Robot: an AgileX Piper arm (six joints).
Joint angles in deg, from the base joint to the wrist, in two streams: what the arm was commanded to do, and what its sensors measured. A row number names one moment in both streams.
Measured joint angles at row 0:
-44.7 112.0 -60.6 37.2 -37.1 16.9
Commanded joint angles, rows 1 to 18:
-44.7 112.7 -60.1 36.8 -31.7 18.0
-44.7 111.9 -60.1 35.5 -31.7 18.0
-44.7 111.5 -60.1 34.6 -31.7 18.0
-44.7 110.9 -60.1 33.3 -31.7 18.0
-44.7 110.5 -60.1 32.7 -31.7 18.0
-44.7 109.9 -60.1 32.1 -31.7 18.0
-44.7 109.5 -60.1 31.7 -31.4 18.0
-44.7 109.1 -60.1 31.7 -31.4 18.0
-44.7 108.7 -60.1 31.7 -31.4 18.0
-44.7 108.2 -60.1 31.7 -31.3 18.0
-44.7 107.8 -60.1 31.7 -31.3 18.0
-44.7 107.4 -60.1 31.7 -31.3 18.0
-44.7 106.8 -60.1 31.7 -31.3 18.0
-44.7 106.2 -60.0 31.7 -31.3 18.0
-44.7 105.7 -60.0 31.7 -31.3 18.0
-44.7 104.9 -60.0 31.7 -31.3 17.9
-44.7 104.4 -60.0 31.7 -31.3 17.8
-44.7 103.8 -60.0 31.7 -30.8 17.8
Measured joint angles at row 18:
-45.0 106.5 -60.4 32.9 -32.7 17.9
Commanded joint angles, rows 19 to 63:
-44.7 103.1 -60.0 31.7 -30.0 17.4
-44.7 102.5 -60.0 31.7 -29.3 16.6
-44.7 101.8 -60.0 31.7 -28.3 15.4
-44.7 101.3 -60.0 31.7 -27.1 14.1
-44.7 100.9 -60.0 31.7 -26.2 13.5
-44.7 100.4 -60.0 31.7 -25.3 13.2
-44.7 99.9 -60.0 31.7 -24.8 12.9
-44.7 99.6 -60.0 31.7 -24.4 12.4
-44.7 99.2 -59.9 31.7 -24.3 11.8
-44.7 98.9 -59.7 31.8 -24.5 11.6
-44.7 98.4 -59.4 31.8 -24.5 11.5
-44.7 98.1 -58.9 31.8 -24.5 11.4
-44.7 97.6 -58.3 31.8 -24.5 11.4
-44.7 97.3 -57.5 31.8 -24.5 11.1
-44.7 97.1 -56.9 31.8 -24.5 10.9
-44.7 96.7 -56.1 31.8 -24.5 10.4
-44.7 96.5 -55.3 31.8 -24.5 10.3
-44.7 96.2 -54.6 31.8 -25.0 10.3
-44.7 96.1 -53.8 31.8 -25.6 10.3
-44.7 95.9 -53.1 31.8 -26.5 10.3
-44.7 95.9 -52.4 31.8 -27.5 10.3
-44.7 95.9 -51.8 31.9 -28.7 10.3
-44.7 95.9 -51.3 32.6 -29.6 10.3
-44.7 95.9 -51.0 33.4 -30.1 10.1
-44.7 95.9 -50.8 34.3 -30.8 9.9
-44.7 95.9 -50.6 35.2 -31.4 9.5
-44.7 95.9 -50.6 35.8 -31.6 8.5
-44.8 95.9 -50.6 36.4 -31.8 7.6
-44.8 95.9 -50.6 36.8 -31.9 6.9
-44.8 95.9 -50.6 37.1 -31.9 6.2
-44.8 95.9 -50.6 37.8 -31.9 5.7
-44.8 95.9 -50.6 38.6 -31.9 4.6
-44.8 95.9 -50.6 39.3 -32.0 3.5
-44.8 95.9 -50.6 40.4 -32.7 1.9
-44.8 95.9 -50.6 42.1 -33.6 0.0
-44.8 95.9 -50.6 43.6 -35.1 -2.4
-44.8 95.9 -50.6 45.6 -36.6 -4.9
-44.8 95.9 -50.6 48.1 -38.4 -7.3
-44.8 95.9 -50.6 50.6 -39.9 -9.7
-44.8 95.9 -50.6 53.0 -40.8 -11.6
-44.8 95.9 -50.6 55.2 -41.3 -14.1
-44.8 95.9 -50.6 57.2 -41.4 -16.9
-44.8 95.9 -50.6 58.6 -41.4 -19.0
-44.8 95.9 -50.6 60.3 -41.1 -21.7
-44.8 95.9 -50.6 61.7 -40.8 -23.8
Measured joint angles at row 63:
-44.9 96.8 -51.1 54.5 -39.3 -14.5
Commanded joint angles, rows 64 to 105:
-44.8 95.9 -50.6 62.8 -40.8 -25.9
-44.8 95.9 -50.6 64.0 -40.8 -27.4
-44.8 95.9 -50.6 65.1 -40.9 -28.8
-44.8 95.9 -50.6 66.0 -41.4 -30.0
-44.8 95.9 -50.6 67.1 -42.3 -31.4
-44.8 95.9 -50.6 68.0 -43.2 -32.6
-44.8 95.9 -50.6 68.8 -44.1 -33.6
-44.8 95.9 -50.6 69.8 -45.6 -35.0
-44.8 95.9 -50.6 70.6 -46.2 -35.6
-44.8 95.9 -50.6 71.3 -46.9 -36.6
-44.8 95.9 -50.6 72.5 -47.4 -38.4
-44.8 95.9 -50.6 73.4 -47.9 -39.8
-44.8 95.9 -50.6 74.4 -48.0 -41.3
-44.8 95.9 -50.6 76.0 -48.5 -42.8
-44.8 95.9 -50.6 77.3 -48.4 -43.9
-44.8 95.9 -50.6 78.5 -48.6 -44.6
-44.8 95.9 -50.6 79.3 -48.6 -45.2
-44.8 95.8 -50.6 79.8 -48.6 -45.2
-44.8 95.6 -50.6 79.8 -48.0 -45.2
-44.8 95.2 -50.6 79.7 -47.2 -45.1
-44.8 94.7 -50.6 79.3 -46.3 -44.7
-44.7 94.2 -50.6 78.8 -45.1 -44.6
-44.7 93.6 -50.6 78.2 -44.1 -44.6
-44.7 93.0 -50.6 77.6 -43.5 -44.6
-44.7 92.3 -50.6 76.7 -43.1 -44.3
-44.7 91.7 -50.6 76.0 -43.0 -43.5
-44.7 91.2 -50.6 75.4 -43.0 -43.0
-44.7 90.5 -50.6 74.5 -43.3 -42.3
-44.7 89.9 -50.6 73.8 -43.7 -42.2
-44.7 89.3 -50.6 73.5 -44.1 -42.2
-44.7 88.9 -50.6 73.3 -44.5 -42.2
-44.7 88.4 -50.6 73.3 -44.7 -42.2
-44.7 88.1 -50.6 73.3 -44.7 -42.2
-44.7 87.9 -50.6 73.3 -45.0 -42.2
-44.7 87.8 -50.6 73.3 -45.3 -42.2
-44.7 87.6 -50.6 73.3 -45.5 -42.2
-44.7 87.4 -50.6 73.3 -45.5 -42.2
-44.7 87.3 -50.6 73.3 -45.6 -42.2
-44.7 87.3 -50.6 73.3 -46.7 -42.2
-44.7 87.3 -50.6 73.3 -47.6 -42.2
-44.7 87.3 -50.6 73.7 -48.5 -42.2
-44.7 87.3 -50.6 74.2 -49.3 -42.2
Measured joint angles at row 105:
-44.3 88.7 -50.8 73.4 -42.3 -42.4
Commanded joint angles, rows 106 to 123:
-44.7 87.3 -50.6 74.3 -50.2 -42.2
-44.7 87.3 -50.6 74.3 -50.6 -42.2
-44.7 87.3 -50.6 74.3 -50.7 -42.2
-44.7 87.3 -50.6 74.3 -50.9 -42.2
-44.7 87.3 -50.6 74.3 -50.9 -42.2
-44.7 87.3 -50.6 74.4 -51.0 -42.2
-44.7 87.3 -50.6 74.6 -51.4 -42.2
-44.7 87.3 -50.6 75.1 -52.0 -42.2
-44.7 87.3 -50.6 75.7 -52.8 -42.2
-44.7 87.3 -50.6 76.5 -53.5 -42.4
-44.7 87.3 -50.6 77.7 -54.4 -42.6
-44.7 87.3 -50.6 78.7 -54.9 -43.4
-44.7 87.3 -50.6 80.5 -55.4 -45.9
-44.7 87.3 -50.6 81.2 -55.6 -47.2
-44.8 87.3 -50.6 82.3 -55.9 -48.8
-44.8 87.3 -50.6 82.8 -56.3 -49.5
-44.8 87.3 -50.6 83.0 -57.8 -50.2
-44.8 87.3 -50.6 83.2 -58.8 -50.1
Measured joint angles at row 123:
-44.0 88.5 -50.4 81.1 -49.0 -48.1
